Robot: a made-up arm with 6 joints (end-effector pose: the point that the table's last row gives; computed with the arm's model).
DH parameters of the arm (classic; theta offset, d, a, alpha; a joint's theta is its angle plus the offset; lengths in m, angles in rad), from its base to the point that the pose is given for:
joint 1: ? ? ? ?
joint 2: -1.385 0 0.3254 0
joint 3: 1.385 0 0.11 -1.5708
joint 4: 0 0.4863 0 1.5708
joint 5: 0 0 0.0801 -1.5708
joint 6: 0 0.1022 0 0
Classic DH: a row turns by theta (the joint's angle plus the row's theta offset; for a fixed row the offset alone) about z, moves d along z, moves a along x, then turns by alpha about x.
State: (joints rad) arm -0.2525 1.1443 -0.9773 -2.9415 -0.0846 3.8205
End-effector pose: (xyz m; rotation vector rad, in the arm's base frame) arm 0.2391 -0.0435 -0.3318 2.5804 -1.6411 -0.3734
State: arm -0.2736 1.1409 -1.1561 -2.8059 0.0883 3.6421
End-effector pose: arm 0.3606 -0.0770 -0.3480 2.6660 -1.6530 0.1613
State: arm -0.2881 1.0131 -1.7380 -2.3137 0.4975 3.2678
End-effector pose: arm 0.7542 -0.2069 -0.1106 -2.0431 1.7098 -1.6536
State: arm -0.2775 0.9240 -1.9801 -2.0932 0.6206 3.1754
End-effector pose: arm 0.8481 -0.2364 0.1026 -1.5305 1.7661 -2.0115
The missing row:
joint 1: 0 0.1678 0 -1.5708
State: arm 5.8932 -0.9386 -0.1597 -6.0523 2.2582 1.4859
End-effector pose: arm 0.1967 -0.0487 0.1707 1.4124 -1.8667 -1.4769
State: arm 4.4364 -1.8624 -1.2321 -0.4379 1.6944 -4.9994
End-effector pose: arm 0.0382 0.3080 0.6864 -0.4087 -1.9679 1.4826
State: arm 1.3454 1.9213 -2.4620 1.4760 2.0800 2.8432
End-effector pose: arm 0.0151 0.6370 -0.3823 0.5880 -1.0595 -0.6628
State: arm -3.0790 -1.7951 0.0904 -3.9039 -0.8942 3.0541
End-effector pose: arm -0.1615 0.0797 0.2364 0.4209 -2.1721 -0.9349
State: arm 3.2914 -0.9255 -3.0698 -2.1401 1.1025 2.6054
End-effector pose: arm 0.7508 0.1602 0.6998 -0.7054 1.5598 0.8757
